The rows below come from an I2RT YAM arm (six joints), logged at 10 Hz.
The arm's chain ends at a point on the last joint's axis. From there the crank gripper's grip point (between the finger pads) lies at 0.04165 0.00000 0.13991 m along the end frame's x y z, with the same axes.
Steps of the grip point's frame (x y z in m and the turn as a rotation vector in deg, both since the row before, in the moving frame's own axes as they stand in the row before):
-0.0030, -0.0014, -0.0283, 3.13, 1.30, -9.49
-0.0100, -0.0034, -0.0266, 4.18, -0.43, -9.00
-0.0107, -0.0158, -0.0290, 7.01, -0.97, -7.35
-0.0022, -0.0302, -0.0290, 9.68, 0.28, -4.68
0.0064, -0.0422, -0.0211, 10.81, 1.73, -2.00
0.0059, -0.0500, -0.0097, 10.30, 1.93, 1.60
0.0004, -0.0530, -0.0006, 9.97, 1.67, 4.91
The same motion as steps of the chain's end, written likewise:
-0.0049, 0.0133, -0.0269, 3.13, 1.30, -9.49
-0.0076, 0.0132, -0.0263, 4.18, -0.43, -9.00
-0.0069, 0.0064, -0.0283, 7.01, -0.97, -7.35
-0.0018, -0.0033, -0.0265, 9.68, 0.28, -4.68
0.0027, -0.0146, -0.0172, 10.81, 1.73, -2.00
0.0009, -0.0263, -0.0061, 10.30, 1.93, 1.60
-0.0045, -0.0326, 0.0025, 9.97, 1.67, 4.91

